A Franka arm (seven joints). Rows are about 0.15 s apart.
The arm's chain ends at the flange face. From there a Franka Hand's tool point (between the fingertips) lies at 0.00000 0.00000 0.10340 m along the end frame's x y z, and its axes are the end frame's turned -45 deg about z.
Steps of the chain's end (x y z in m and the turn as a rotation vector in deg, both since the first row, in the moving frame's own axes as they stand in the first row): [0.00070, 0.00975, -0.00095, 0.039, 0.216, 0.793]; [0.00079, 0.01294, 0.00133, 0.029, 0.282, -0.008]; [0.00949, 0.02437, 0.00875, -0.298, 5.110, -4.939]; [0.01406, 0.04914, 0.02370, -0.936, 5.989, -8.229]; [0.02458, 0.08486, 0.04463, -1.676, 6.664, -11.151]
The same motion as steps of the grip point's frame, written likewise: [-0.00608, 0.00762, -0.00095, -0.125, 0.180, 0.793]; [-0.00819, 0.01003, 0.00133, -0.179, 0.220, -0.008]; [-0.00410, 0.03056, 0.00834, -3.824, 3.403, -4.939]; [-0.01776, 0.05302, 0.02312, -4.897, 3.573, -8.229]; [-0.03528, 0.08732, 0.04389, -5.897, 3.527, -11.151]
